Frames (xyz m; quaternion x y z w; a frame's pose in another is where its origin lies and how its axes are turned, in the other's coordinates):
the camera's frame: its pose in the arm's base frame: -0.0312 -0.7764 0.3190 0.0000 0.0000 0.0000 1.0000
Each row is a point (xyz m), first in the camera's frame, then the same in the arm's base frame.
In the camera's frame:
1: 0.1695 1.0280 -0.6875
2: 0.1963 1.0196 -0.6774
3: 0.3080 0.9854 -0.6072
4: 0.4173 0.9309 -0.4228
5: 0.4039 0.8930 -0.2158
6: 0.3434 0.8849 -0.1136
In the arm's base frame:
1: 0.1383 0.2516 -0.3685
2: 0.1651 0.2432 -0.3584
3: 0.2768 0.2090 -0.2882
4: 0.3861 0.1545 -0.1038
5: 0.3727 0.1166 0.1032
6: 0.3122 0.1085 0.2054

